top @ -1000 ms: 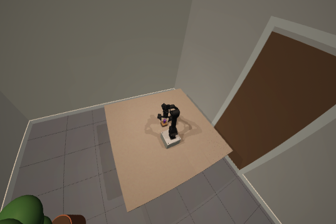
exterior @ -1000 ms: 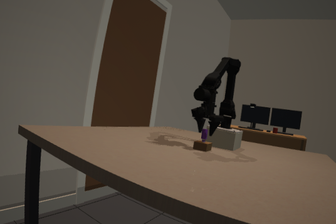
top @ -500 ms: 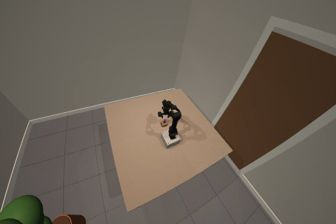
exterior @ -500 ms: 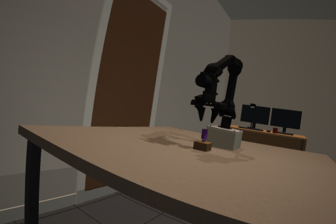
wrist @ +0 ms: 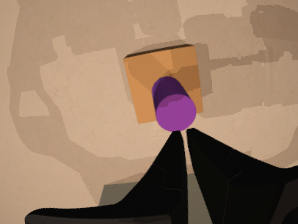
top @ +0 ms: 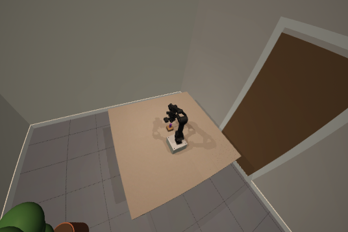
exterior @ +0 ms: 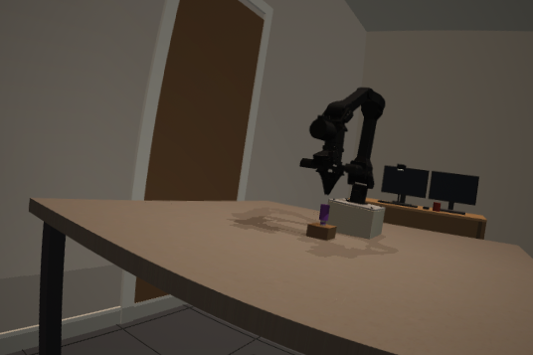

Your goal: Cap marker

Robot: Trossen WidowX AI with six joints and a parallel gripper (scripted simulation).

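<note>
Right now my gripper tip is 50 mm above the purple cap. Also, from my gripper tip: holder block 110 mm below.
</note>
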